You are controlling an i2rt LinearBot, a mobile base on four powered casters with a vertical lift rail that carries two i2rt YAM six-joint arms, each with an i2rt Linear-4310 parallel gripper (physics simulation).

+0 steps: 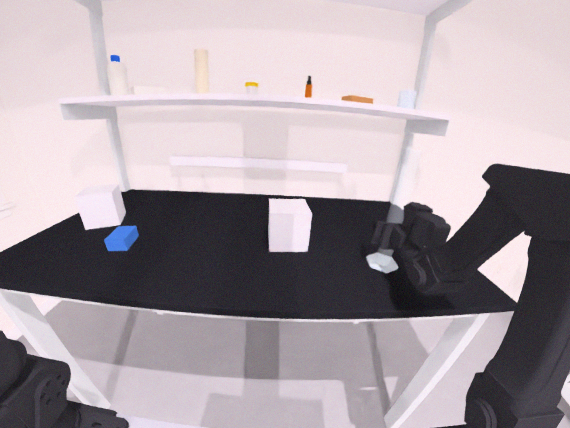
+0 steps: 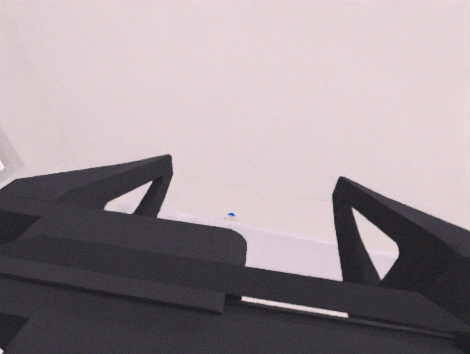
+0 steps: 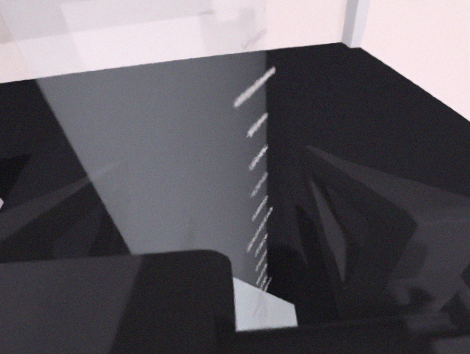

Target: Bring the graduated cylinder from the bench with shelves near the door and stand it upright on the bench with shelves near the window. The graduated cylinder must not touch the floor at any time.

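Frame: origin at the left arm's base, x left, y up, z ahead, level; millimetres.
Where they show: left gripper, fingertip midpoint: (image 2: 252, 174); right gripper, fingertip midpoint: (image 1: 386, 223) (image 3: 215, 163).
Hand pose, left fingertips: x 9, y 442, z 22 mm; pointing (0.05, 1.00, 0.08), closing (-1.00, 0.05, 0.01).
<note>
After its pixels a point has its place.
The graduated cylinder (image 1: 396, 214) {x -612, y 216, z 415 mm} (image 3: 170, 130) {x -627, y 218, z 412 mm}, clear with white marks, stands upright near the right end of the black bench top (image 1: 200, 280) {x -119, y 46, z 319 mm}. Its pale base (image 1: 382, 263) {x -614, y 59, z 414 mm} (image 3: 262, 310) appears to rest on the bench. My right gripper (image 1: 388, 236) (image 3: 215, 163) {x -628, y 157, z 482 mm} is open, with its fingers apart on either side of the cylinder's lower part; the cylinder is between them but not gripped. My left gripper (image 2: 252, 174) {x 9, y 442, z 22 mm} is open and empty, facing the wall and a pale surface. Whether this bench is the one by the window cannot be told.
A white box (image 1: 289, 225) {x -336, y 138, z 472 mm} stands mid-bench. Another white box (image 1: 101, 207) {x 342, y 124, z 546 mm} and a blue block (image 1: 121, 238) {x 167, y 86, z 417 mm} are at the left. A shelf (image 1: 250, 102) {x -168, y 484, z 782 mm} above holds bottles and small items. A grey post (image 1: 420, 65) {x -908, y 729, z 1000 mm} rises behind the cylinder.
</note>
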